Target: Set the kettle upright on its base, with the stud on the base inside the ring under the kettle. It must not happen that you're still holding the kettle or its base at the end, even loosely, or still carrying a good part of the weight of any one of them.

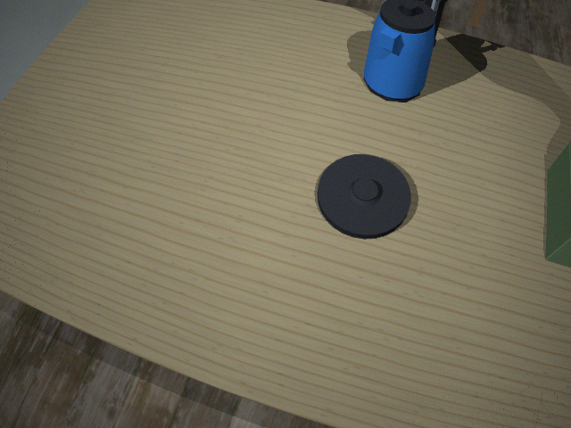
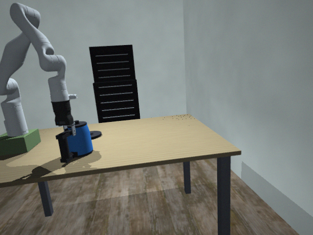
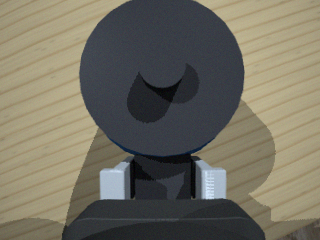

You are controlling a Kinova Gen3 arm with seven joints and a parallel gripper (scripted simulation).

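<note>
My hand is 50 mm above the blue kettle, 30 mm to the right of it and 10 mm short of it. Also, from my hand: black round base: 340 mm to the left, 130 mm below, 30 mm behind.
</note>
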